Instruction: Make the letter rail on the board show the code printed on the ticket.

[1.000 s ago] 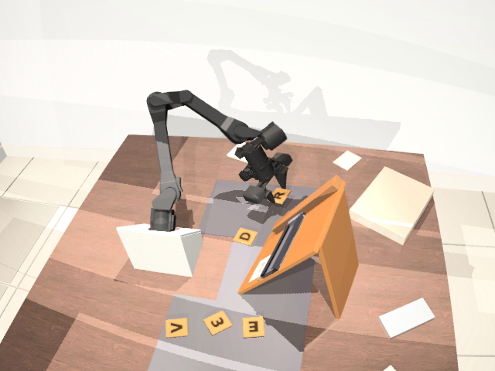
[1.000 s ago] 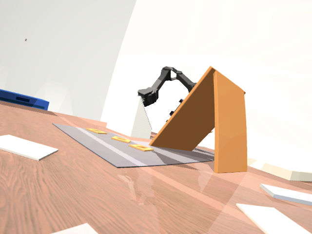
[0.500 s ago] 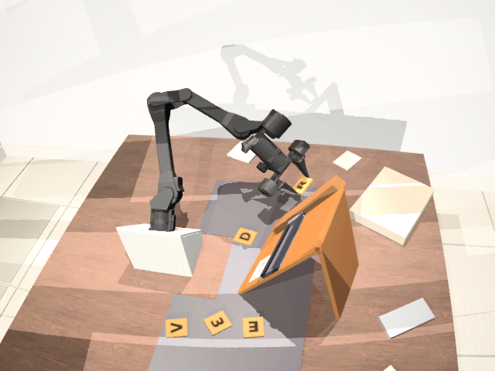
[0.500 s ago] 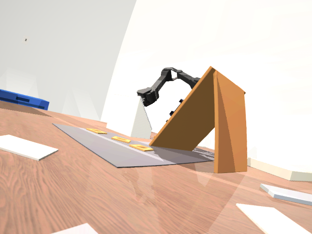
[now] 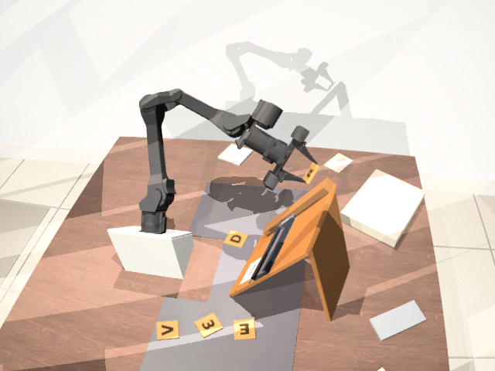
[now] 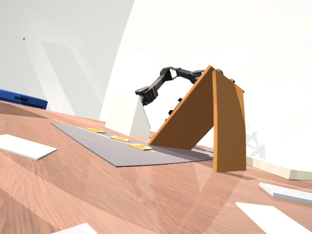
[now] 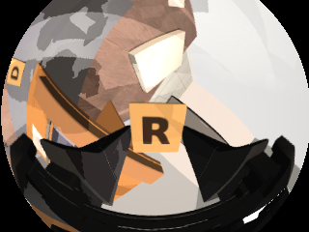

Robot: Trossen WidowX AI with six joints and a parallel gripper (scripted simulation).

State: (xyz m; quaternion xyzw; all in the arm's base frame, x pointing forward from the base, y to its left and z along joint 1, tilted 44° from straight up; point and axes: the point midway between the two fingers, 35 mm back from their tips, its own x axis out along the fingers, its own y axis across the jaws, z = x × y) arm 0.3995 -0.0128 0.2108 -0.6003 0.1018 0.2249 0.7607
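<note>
My gripper tip is now 160 mm past the white ticket, 200 mm to the left of it and 180 mm above it. Round my gripper tip: letter tile right at my gripper tip; thick white slab 280 mm ahead, 110 mm to the left, 230 mm below; grey mat 240 mm behind, 150 mm to the right, 250 mm below.
</note>
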